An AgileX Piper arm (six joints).
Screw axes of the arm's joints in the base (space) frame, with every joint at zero. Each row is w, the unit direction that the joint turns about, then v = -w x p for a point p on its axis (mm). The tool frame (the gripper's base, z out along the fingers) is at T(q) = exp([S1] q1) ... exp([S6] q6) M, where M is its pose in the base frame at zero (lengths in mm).
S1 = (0, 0, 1, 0, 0, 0)
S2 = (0, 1, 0, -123, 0, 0)
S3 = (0, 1, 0, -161.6, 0, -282.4)
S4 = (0.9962, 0, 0.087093, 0, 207.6, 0)
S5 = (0, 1, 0, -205.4, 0, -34.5)
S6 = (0.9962, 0, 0.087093, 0, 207.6, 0)
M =
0.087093 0 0.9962 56.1
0 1 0 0
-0.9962 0 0.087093 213.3
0 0 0 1
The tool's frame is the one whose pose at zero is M.
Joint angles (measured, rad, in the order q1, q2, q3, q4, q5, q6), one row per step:
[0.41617, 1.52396, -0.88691, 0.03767, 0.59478, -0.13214]
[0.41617, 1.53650, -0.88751, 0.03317, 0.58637, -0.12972]
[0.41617, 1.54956, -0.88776, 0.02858, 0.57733, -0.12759]
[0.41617, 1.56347, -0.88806, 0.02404, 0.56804, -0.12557]
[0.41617, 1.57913, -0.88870, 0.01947, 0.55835, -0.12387]
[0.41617, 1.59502, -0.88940, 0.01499, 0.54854, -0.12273]
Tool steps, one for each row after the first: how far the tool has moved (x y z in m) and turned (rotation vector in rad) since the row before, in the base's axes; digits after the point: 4 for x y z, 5 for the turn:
[0.0018, 0.0005, -0.0032, -0.00418, 0.00207, -0.00008]
[0.0018, 0.0005, -0.0034, -0.00442, 0.00221, 0.00029]
[0.0019, 0.0006, -0.0037, -0.00460, 0.00272, 0.00044]
[0.0020, 0.0006, -0.0041, -0.00511, 0.00359, 0.00083]
[0.0020, 0.0006, -0.0042, -0.00521, 0.00359, 0.00138]

